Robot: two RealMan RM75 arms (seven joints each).
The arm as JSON. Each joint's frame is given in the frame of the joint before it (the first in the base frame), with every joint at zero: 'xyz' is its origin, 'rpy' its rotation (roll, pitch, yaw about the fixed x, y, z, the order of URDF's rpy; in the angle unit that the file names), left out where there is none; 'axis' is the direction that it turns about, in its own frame. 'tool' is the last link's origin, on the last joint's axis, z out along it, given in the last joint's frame.
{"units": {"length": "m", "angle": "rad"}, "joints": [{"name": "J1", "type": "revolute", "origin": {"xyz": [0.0, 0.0, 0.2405]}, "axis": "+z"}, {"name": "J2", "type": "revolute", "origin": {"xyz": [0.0, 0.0, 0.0]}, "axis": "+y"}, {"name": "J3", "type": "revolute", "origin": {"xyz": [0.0, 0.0, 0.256]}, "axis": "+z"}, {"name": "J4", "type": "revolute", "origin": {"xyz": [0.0, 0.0, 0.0]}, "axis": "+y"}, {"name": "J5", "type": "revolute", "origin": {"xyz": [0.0, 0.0, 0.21]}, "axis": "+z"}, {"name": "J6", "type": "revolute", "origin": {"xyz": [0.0, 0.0, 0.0]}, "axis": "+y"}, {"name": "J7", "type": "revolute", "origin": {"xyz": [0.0, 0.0, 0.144]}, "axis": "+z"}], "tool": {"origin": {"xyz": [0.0, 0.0, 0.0]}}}
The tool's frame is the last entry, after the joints.
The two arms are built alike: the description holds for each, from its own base.
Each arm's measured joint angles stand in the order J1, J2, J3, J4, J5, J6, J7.
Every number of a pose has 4 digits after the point.
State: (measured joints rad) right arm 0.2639 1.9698 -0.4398 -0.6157 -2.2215 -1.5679 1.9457; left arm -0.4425 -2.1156 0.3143 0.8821 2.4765 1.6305 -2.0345
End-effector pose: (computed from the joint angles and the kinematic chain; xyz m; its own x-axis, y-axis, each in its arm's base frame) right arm 0.3915 0.2354 0.0517 0.1511 -0.8468 -0.5100 -0.9819 -0.1881 0.0214; left arm -0.3415 0.2838 0.0408 0.2816 0.8579 0.4298 0.9569 -0.2844 -0.0593
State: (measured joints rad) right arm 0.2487 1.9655 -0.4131 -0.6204 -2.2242 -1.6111 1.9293; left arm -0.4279 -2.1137 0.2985 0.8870 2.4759 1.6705 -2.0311
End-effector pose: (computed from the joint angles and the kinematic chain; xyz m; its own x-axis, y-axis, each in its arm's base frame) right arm 0.3919 0.2272 0.0565 0.1503 -0.8424 -0.5174 -0.9792 -0.1991 0.0397; left arm -0.3428 0.2753 0.0428 0.2678 0.8634 0.4276 0.9591 -0.2813 -0.0326
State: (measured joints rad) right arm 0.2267 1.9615 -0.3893 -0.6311 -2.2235 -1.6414 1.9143; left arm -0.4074 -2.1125 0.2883 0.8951 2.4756 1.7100 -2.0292
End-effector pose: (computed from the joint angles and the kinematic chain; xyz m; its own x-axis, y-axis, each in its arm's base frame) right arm 0.3948 0.2179 0.0625 0.1477 -0.8347 -0.5305 -0.9787 -0.2007 0.0433; left arm -0.3451 0.2651 0.0448 0.2525 0.8708 0.4219 0.9615 -0.2746 -0.0088
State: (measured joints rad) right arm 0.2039 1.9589 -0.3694 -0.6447 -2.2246 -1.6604 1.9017; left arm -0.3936 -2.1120 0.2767 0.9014 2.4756 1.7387 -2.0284
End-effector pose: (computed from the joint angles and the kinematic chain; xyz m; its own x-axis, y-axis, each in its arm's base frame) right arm 0.3989 0.2089 0.0682 0.1453 -0.8274 -0.5425 -0.9799 -0.1960 0.0365; left arm -0.3465 0.2579 0.0466 0.2395 0.8749 0.4209 0.9633 -0.2681 0.0091
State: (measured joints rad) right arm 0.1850 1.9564 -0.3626 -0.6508 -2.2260 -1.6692 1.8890; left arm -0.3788 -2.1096 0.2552 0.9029 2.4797 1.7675 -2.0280
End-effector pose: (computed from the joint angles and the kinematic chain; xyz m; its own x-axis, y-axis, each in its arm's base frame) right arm 0.4026 0.2012 0.0710 0.1457 -0.8253 -0.5455 -0.9810 -0.1917 0.0281; left arm -0.3494 0.2495 0.0489 0.2174 0.8795 0.4233 0.9670 -0.2532 0.0295
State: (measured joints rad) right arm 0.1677 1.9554 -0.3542 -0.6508 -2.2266 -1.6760 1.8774; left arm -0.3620 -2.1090 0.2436 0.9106 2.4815 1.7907 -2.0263
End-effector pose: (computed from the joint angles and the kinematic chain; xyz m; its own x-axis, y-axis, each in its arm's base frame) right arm 0.4057 0.1937 0.0722 0.1403 -0.8232 -0.5501 -0.9824 -0.1847 0.0259; left arm -0.3521 0.2416 0.0512 0.2032 0.8828 0.4234 0.9693 -0.2425 0.0404
